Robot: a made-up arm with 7 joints. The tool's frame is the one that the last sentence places.
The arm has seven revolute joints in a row. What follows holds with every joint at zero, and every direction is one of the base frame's.
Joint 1 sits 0.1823 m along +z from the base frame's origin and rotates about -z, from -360 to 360 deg.
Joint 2 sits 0.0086 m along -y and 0.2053 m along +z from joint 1 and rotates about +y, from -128.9 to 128.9 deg.
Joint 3 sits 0.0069 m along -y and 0.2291 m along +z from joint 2 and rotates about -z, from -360 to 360 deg.
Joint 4 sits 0.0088 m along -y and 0.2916 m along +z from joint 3 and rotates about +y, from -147.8 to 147.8 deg.
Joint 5 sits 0.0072 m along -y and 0.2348 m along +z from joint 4 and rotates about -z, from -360 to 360 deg.
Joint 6 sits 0.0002 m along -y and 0.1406 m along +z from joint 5 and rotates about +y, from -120.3 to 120.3 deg.
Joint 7 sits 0.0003 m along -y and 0.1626 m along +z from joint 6 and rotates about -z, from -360 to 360 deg.
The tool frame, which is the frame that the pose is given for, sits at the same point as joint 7; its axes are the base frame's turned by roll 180, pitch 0 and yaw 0 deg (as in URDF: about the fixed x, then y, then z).
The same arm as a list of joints. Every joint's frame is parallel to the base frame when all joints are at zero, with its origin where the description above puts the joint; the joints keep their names.
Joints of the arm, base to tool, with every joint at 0 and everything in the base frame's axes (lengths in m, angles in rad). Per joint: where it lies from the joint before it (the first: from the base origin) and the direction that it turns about. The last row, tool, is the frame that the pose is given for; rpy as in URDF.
joint 1: axis 0 0 -1 xyz 0.0000 0.0000 0.1823
joint 2: axis 0 1 0 xyz 0.0000 -0.0086 0.2053
joint 3: axis 0 0 -1 xyz 0.0000 -0.0069 0.2291
joint 4: axis 0 1 0 xyz 0.0000 -0.0088 0.2916
joint 5: axis 0 0 -1 xyz 0.0000 -0.0072 0.2348
joint 6: axis 0 1 0 xyz 0.0000 -0.0002 0.1406
joint 7: axis 0 0 -1 xyz 0.0000 -0.0003 0.1626
tool: xyz 0.0000 0.0000 0.0000 rpy 3.1416 0.0000 0.0000
Joint limits (rad, base to tool): -6.2832..6.2832 -2.2497..2.2497 -6.2832..6.2832 -2.5796..2.5796 -6.2832..6.2832 -2.0996..2.0996 -6.2832..6.2832

